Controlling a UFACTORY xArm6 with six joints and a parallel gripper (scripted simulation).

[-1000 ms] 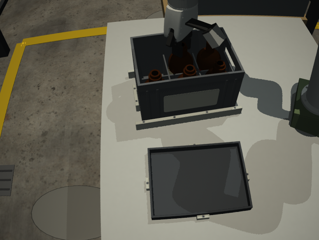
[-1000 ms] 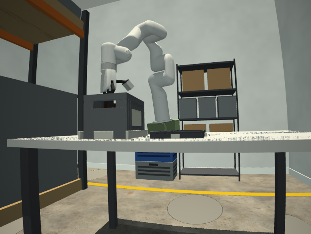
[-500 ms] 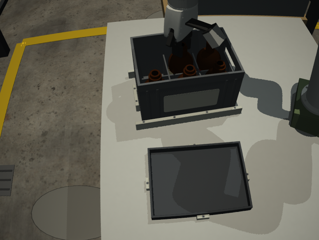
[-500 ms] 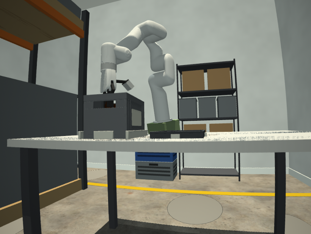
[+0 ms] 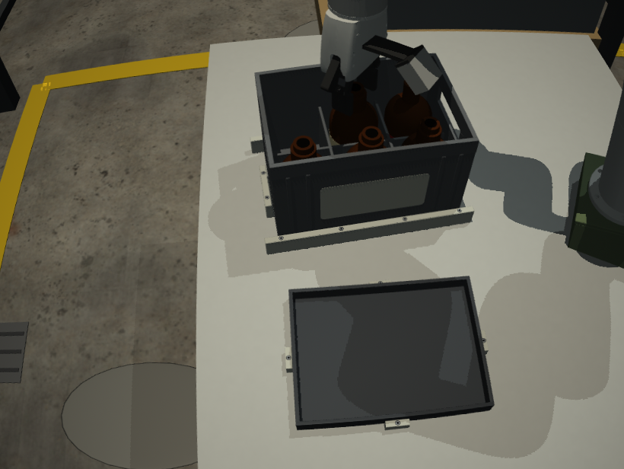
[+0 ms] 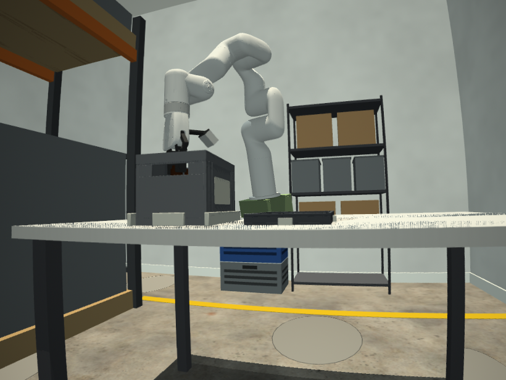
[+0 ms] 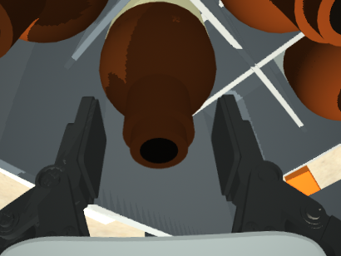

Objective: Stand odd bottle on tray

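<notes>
Now: hand 5 cm to the right of the dark crate and 7 cm above it. The rest, counted from my hand: glass bottle: 8 cm behind, 1 cm to the right, 7 cm below; then dark tray: 1 cm behind, 33 cm to the left, 15 cm below.
</notes>
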